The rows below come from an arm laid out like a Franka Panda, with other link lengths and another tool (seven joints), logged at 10 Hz.
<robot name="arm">
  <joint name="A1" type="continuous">
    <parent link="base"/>
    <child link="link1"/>
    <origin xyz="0 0 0.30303" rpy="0 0 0"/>
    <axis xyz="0 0 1"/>
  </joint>
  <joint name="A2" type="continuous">
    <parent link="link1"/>
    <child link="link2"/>
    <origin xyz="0 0 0" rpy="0 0 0"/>
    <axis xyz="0 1 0"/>
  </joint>
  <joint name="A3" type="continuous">
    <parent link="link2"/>
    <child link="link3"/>
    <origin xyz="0 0 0.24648" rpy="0 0 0"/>
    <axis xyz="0 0 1"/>
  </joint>
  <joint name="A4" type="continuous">
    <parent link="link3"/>
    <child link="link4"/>
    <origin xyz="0.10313 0 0" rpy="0 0 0"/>
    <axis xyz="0 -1 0"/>
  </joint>
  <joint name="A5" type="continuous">
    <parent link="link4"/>
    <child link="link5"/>
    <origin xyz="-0.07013 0 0.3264" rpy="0 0 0"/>
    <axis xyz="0 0 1"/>
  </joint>
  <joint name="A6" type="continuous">
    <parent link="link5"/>
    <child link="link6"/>
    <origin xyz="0 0 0" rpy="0 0 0"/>
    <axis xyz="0 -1 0"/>
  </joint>
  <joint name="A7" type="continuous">
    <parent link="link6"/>
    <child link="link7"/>
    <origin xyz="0.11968 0 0" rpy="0 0 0"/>
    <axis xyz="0 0 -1"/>
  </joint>
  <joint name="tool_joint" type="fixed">
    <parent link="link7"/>
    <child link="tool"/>
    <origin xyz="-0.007 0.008 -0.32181" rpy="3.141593 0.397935 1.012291"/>
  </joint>
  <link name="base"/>
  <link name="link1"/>
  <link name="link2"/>
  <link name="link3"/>
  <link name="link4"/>
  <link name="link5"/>
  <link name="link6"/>
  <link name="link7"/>
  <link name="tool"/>
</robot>
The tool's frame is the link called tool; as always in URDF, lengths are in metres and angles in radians. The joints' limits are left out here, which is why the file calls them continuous.
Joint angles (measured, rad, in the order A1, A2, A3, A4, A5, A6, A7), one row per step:
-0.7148, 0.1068, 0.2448, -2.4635, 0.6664, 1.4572, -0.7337
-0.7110, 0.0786, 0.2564, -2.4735, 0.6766, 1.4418, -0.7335
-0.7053, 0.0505, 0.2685, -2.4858, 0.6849, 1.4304, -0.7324
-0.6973, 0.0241, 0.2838, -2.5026, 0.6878, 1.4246, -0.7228
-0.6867, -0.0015, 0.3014, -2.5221, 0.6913, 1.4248, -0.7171
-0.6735, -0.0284, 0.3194, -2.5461, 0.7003, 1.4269, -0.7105
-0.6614, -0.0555, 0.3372, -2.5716, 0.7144, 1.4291, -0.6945
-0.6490, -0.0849, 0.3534, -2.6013, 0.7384, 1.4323, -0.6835
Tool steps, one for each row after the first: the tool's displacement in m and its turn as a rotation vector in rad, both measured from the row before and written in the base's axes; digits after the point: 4 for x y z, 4 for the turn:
-0.0014, 0.0062, 0.0083, 0.0044, -0.0082, 0.0126
-0.0027, 0.0064, 0.0067, 0.0006, -0.0063, 0.0150
-0.0059, 0.0071, 0.0039, -0.0073, 0.0052, 0.0202
-0.0067, 0.0079, 0.0018, -0.0092, 0.0021, 0.0235
-0.0073, 0.0095, 0.0015, -0.0080, 0.0042, 0.0208
-0.0068, 0.0099, 0.0016, -0.0099, 0.0125, 0.0120
-0.0057, 0.0111, 0.0020, -0.0039, 0.0083, 0.0035

